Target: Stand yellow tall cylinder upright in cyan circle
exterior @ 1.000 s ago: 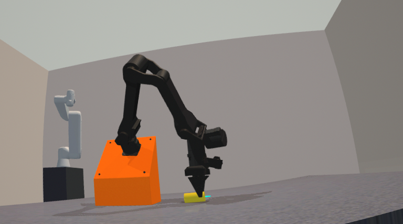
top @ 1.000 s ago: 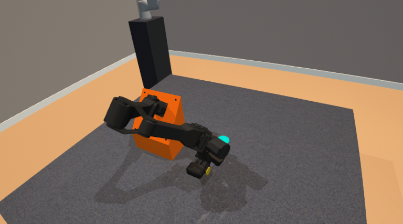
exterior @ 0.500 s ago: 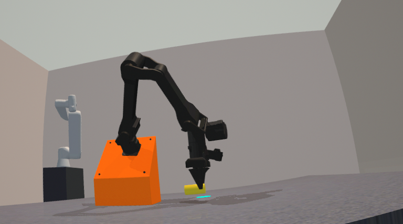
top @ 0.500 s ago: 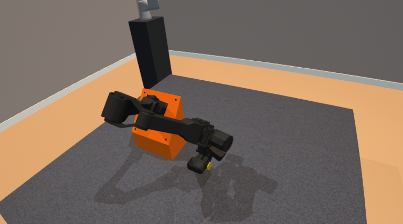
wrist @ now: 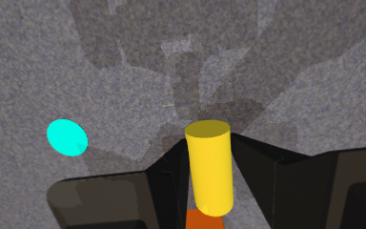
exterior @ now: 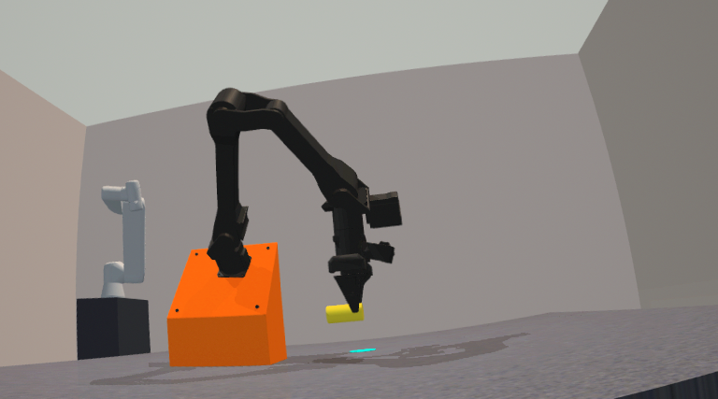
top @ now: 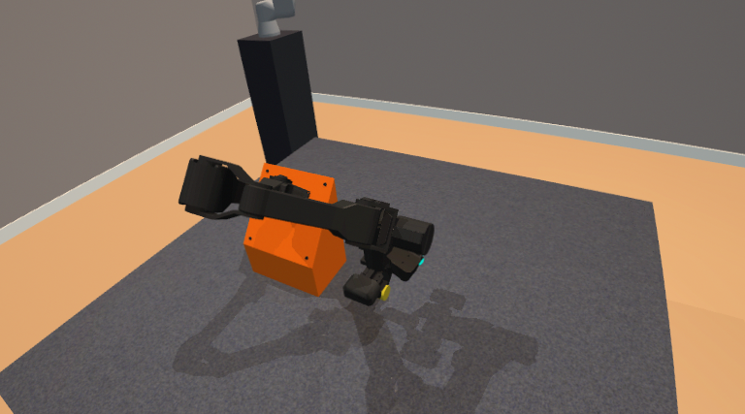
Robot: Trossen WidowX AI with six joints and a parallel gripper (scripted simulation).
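Right now the cyan circle is 200 mm to the left of my gripper tip, 90 mm below it and 30 mm behind it. From my gripper tip the other things lie so: yellow tall cylinder: 20 mm behind.
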